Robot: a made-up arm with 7 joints.
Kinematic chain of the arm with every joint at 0, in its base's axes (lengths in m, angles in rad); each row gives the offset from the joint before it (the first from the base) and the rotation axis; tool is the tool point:
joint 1: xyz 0 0 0.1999 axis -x
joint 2: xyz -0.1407 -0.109 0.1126 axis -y
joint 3: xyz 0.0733 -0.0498 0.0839 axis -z
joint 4: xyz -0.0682 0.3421 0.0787 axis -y
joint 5: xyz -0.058 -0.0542 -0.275 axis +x
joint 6: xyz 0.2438 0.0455 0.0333 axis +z
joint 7: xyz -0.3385 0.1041 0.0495 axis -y
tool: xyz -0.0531 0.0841 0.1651
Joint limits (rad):
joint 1: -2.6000..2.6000
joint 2: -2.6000..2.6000
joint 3: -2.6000..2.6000
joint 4: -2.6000..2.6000
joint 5: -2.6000..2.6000
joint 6: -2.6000..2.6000
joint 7: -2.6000..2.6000
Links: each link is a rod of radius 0.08 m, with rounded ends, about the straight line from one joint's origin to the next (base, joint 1, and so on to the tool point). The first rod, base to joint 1, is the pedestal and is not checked.
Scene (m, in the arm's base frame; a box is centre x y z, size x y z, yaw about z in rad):
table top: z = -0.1
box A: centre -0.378 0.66 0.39 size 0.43 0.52 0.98 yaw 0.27
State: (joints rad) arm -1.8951 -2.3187 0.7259 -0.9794 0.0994 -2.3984 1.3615
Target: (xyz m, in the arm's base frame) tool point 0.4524 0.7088 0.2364
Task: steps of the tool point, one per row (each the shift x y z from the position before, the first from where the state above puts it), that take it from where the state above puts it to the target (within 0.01 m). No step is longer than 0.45 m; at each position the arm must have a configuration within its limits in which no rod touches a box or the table.
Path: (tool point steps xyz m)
1: 0.1172 -0.2894 0.1487
2: 0.2626 -0.2991 0.0071
3: 0.3783 -0.1764 -0.1234
4: 0.4138 0.0361 -0.1655
5: 0.3474 0.2403 -0.0899
6: 0.2044 0.2858 -0.0529
7: 0.0712 0.3406 -0.0113
8: -0.0655 0.3199 0.0399
9: -0.1693 0.2341 0.0811
10: -0.2179 0.1151 0.0966

